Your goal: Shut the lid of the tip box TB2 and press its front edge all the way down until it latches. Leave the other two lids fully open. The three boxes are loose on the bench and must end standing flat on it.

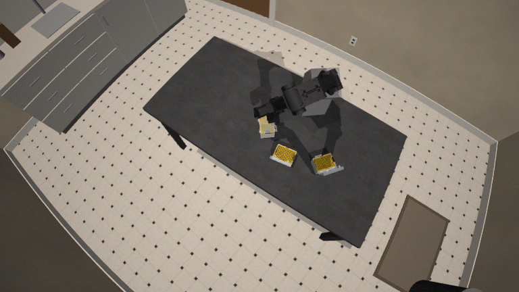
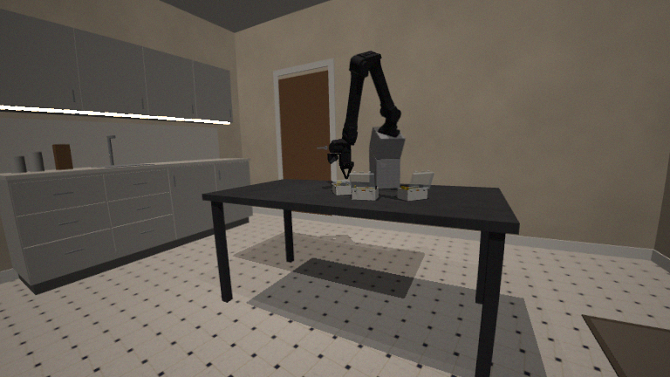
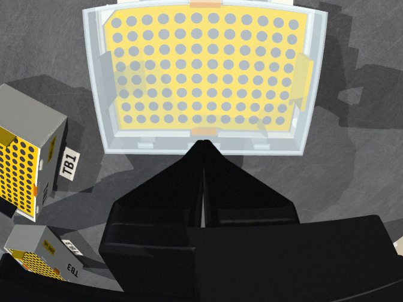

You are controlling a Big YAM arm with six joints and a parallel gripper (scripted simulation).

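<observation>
Now: the lid 3 cm below my hand, 2 cm to the right of it and 2 cm ahead of it. The rest, counted from my hand: tip box: 40 cm to the left, 3 cm below, 3 cm ahead.
</observation>
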